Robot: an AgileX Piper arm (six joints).
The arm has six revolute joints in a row. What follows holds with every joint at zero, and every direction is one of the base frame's. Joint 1 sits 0.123 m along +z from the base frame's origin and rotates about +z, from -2.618 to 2.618 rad. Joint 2 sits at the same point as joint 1 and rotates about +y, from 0 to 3.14 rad. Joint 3 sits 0.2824 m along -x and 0.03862 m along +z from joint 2 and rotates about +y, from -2.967 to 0 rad. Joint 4 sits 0.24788 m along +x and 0.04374 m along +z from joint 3 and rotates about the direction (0.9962, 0, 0.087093), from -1.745 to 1.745 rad. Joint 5 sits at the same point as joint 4 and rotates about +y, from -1.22 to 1.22 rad. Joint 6 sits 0.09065 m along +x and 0.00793 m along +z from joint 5 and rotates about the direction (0.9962, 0, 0.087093), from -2.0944 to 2.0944 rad. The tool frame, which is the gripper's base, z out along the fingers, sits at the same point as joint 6; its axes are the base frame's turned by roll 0, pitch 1.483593 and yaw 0 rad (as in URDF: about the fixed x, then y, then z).
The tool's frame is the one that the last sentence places.
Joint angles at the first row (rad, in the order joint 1, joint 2, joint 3, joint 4, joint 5, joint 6):
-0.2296, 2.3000, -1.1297, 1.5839, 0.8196, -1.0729
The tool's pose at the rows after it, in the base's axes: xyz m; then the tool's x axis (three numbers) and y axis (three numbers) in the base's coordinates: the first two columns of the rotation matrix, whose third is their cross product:
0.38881 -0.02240 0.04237 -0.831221 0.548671 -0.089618 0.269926 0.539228 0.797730
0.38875 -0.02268 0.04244 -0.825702 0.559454 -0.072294 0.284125 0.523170 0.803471
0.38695 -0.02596 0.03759 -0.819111 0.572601 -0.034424 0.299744 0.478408 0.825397
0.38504 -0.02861 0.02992 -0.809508 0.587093 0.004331 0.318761 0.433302 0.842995
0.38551 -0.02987 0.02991 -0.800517 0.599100 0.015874 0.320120 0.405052 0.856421
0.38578 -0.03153 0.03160 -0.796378 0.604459 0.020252 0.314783 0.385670 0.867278
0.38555 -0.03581 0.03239 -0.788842 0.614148 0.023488 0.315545 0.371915 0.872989
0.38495 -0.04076 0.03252 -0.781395 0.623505 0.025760 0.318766 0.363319 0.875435
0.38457 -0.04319 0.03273 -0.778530 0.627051 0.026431 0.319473 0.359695 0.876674
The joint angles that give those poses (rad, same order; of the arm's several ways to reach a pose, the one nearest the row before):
-0.2296, 2.3000, -1.1297, 1.5848, 0.8224, -1.0595
-0.2315, 2.3012, -1.1297, 1.5879, 0.8296, -1.0425
-0.2475, 2.3220, -1.1297, 1.6033, 0.8722, -1.0381
-0.2609, 2.3503, -1.1296, 1.6265, 0.9093, -1.0402
-0.2667, 2.3560, -1.1297, 1.6490, 0.9310, -1.0437
-0.2733, 2.3560, -1.1297, 1.6602, 0.9507, -1.0464
-0.2857, 2.3564, -1.1297, 1.6659, 0.9617, -1.0473
-0.2994, 2.3572, -1.1297, 1.6668, 0.9675, -1.0473
-0.3063, 2.3572, -1.1297, 1.6658, 0.9709, -1.0473

